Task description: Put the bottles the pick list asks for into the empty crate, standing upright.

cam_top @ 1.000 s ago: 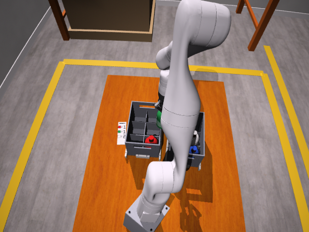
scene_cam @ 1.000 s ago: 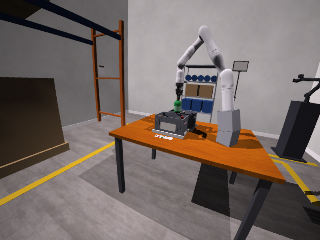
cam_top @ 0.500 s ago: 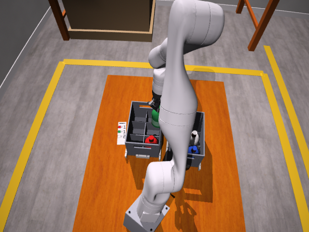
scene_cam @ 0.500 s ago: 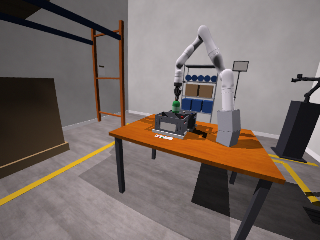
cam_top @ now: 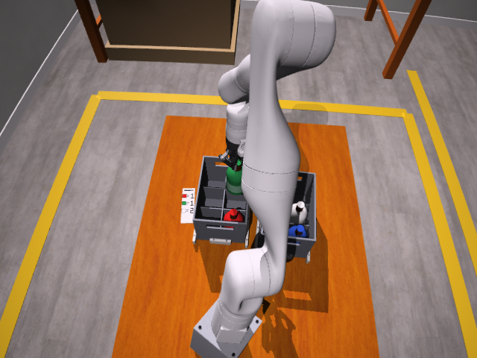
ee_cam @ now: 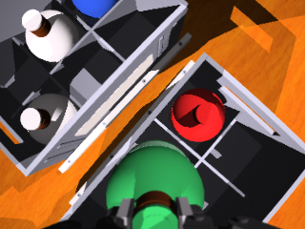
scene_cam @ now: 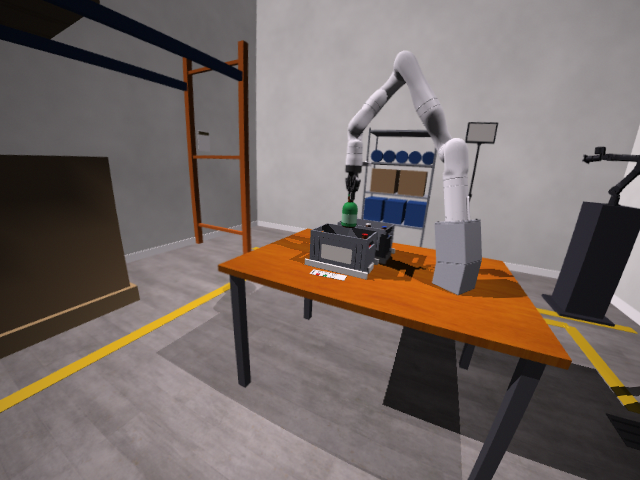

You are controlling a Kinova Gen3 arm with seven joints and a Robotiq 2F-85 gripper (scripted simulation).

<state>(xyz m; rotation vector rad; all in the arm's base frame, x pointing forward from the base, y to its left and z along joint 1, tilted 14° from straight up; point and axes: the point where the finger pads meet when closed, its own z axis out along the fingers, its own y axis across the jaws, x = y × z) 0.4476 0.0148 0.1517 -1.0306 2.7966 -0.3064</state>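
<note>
The green bottle is 7 cm below my hand. Round my hand: pick list 2 cm ahead, 19 cm to the left, 33 cm below; blue bottle 14 cm behind, 22 cm to the right, 25 cm below; red bottle 9 cm behind, 1 cm to the left, 25 cm below.
</note>
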